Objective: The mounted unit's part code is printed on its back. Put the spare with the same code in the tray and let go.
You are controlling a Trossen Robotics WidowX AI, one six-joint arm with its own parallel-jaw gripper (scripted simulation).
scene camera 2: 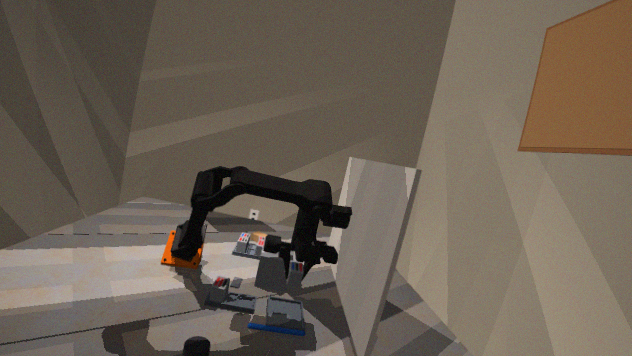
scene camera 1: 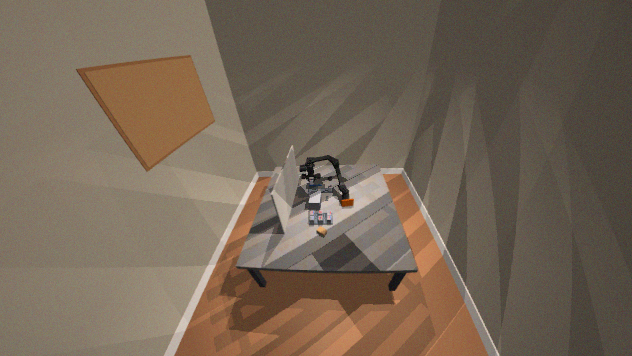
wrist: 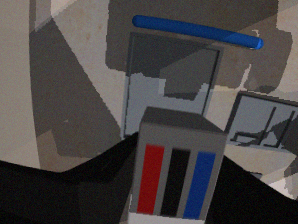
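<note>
Visible: a grey upright block and a tall white panel. My gripper is visible too, including in the wrist view.
</note>
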